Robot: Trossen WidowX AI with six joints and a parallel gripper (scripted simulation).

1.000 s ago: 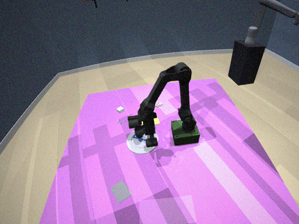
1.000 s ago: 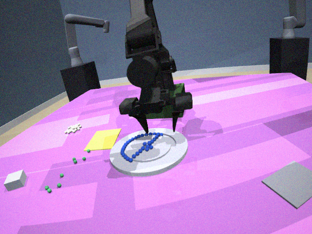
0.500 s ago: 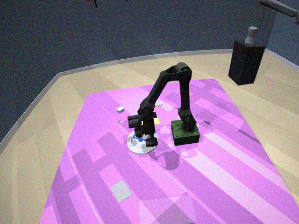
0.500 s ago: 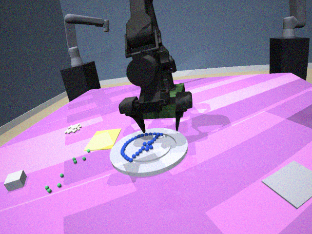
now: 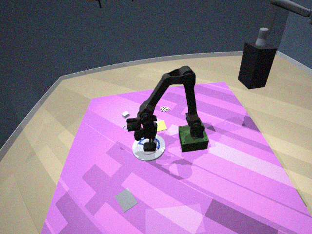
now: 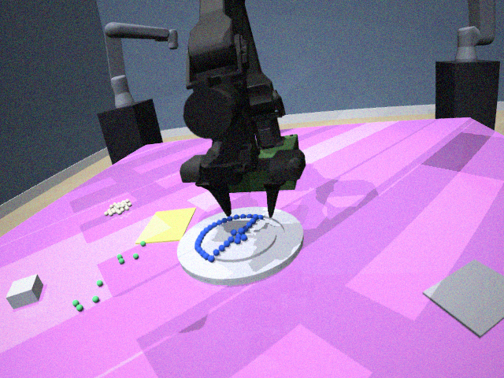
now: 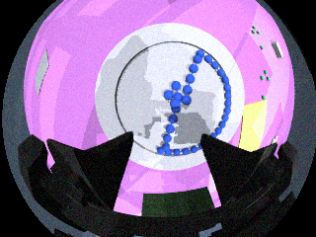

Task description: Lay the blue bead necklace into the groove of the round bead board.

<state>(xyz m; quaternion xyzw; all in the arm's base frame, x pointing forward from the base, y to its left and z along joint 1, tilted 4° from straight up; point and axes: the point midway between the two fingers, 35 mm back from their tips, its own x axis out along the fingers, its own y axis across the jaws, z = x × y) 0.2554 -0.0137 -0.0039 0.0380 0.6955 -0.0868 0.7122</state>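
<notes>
The round white bead board is 30 mm ahead of my gripper tip, 20 mm to the right of it and 20 mm below it. From my gripper tip the other things lie so: yellow sheet (170 mm to the right, 40 mm behind, 30 mm below); then grey tile (290 mm to the left, 170 mm ahead, 30 mm below); then cube (340 mm to the right, 180 mm ahead, 20 mm below).
</notes>
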